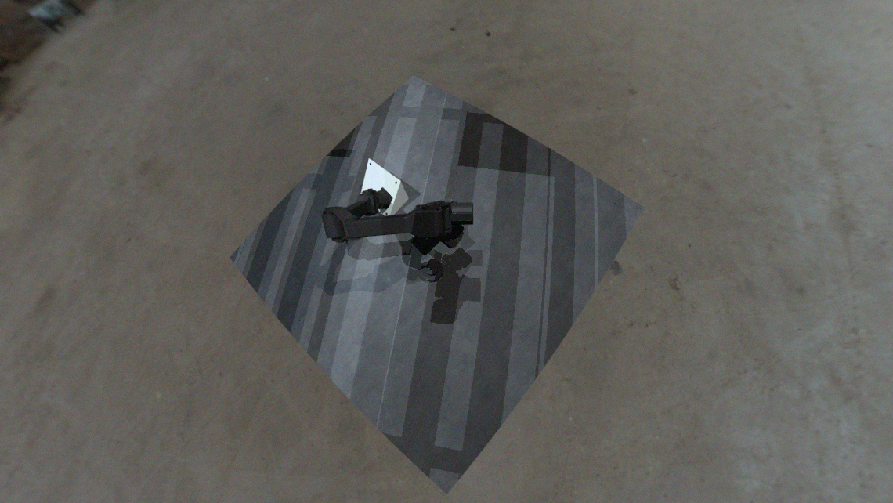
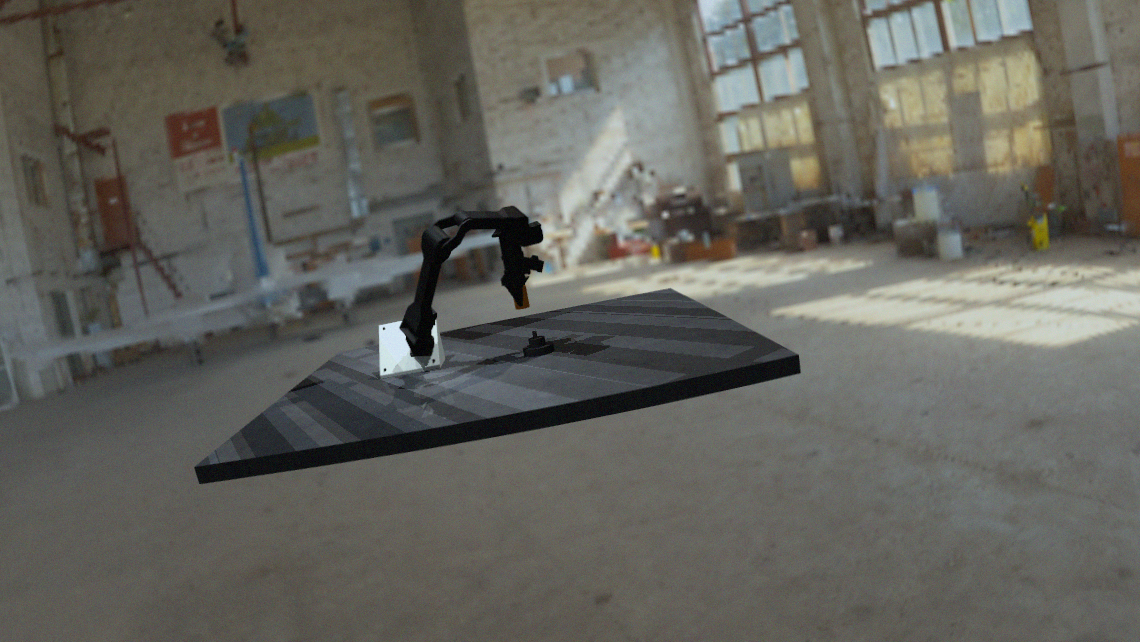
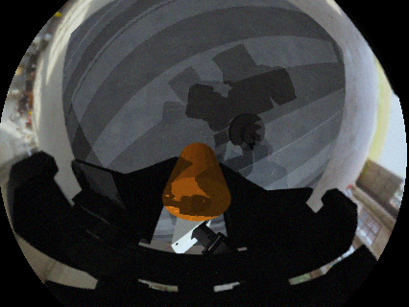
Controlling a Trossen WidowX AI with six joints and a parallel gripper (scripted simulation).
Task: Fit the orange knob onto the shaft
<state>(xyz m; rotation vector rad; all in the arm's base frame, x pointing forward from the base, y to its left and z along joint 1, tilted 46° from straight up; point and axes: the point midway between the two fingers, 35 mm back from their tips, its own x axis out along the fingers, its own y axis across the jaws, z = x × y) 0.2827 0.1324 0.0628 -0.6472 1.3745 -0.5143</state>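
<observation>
Right now the dark round pedestal is 4 cm ahead of my gripper tip, 10 cm to the right of it and 9 cm below it. Round my gripper tip: orange knob (2 cm above).
</observation>
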